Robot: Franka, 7 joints.
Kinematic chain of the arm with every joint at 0, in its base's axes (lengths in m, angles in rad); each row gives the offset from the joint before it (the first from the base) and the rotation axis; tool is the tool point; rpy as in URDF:
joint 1: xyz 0 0 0.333 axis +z
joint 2: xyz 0 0 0 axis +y
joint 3: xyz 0 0 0.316 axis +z
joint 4: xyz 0.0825 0 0 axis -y
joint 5: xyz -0.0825 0 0.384 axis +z
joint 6: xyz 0 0 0 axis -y
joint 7: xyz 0.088 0 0 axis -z
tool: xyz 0 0 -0.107 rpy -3.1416 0 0
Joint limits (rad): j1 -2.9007..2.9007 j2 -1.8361..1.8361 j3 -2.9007..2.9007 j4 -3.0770..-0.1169 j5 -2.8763..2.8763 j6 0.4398..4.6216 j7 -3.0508..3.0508
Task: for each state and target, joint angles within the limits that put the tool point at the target. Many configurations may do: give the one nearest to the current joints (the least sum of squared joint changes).
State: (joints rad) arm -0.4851 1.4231 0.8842 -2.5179 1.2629 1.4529 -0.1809
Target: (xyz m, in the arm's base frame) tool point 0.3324 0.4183 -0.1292
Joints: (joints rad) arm -0.1084 1.8335 0.7481 -1.5628 1.4804 1.8535 -0.1809
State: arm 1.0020 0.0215 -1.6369 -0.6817 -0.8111 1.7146 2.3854
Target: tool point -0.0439 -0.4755 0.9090
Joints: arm 0.6651 -0.1889 -1.8985 -0.7824 -0.8107 1.3214 2.3854
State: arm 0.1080 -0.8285 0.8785 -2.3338 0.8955 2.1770 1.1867
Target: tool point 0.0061 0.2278 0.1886
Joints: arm 0.4037 -0.5237 1.2420 -2.9779 0.8845 1.8895 1.1867
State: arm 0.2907 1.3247 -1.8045 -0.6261 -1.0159 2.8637 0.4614
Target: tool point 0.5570 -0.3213 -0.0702
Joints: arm 0.2940 1.8361 -1.2000 -1.3558 -1.2313 3.1638 0.4614
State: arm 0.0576 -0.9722 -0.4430 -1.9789 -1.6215 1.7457 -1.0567
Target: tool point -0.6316 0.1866 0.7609
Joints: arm -0.5297 -1.6705 -0.1652 -1.1869 -1.7691 1.8644 -1.0567
